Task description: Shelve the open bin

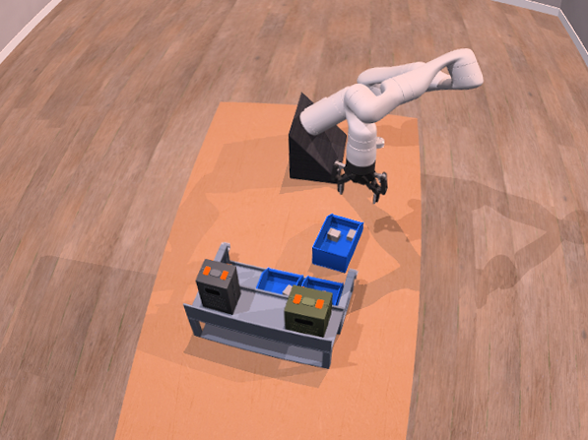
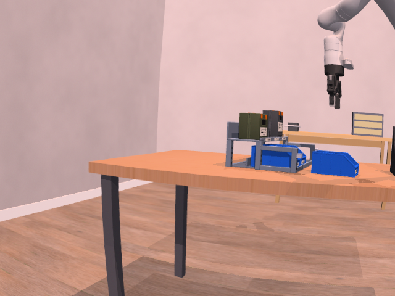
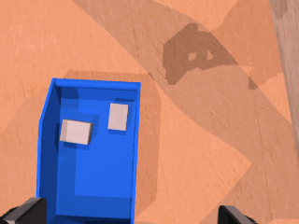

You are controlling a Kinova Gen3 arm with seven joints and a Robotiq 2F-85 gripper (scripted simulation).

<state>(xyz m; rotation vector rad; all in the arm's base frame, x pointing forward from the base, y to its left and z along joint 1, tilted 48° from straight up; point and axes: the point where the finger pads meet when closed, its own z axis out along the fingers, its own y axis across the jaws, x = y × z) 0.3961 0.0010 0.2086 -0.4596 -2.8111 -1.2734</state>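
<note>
Right now my hand is 22 cm above the grey block, 6 cm to the left of it and 5 cm past it. From my hand the other things lie so: grey shelf: 22 cm ahead, 20 cm to the right, 17 cm below; dark grey box: 33 cm to the right, 27 cm ahead, 7 cm below; olive box: 31 cm ahead, 11 cm to the right, 9 cm below.
</note>
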